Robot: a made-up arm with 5 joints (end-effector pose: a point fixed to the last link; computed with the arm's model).
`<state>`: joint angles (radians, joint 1 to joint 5).
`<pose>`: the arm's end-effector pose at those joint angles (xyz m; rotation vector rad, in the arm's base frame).
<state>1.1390 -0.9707 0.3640 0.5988 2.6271</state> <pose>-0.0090 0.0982 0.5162 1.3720 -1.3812 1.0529</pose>
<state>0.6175 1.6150 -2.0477 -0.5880 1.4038</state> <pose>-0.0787 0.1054 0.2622 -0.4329 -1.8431 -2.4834</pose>
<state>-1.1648 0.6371 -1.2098 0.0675 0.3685</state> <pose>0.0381 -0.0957 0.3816 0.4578 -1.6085 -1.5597</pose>
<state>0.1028 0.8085 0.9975 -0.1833 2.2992</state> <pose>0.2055 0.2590 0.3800 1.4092 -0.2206 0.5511</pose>
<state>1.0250 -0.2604 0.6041 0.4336 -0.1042</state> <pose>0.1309 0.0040 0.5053 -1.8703 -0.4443 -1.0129</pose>
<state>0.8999 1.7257 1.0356 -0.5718 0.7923</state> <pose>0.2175 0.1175 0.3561 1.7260 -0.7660 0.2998</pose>
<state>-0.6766 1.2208 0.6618 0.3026 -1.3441</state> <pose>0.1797 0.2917 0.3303 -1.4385 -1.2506 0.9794</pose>
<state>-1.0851 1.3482 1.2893 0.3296 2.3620</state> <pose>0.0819 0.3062 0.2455 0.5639 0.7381 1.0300</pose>
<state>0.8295 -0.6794 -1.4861 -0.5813 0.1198</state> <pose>-0.0694 0.1113 0.2489 -0.7942 0.7307 2.7812</pose>
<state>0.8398 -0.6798 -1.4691 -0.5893 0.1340</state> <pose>-0.0690 0.1122 0.2499 -0.7913 0.7123 2.7973</pose>
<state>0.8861 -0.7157 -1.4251 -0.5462 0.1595</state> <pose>-0.0749 0.1198 0.2490 -0.7136 0.6264 2.8181</pose>
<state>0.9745 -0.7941 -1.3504 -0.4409 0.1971</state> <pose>-0.0879 0.1356 0.2468 -0.5581 0.4631 2.8307</pose>
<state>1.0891 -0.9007 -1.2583 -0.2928 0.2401</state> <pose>-0.1041 0.1572 0.2453 -0.3702 0.2585 2.8195</pose>
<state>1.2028 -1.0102 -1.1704 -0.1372 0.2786</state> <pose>-0.1186 0.1788 0.2451 -0.2008 0.0683 2.7873</pose>
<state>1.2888 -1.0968 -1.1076 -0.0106 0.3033</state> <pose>-0.1287 0.1951 0.2453 -0.0802 -0.0639 2.7512</pose>
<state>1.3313 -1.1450 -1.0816 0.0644 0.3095</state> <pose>-0.1339 0.2036 0.2451 -0.0163 -0.1244 2.7265</pose>
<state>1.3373 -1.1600 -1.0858 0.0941 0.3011</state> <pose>-0.1358 0.2060 0.2444 0.0051 -0.1313 2.7150</pose>
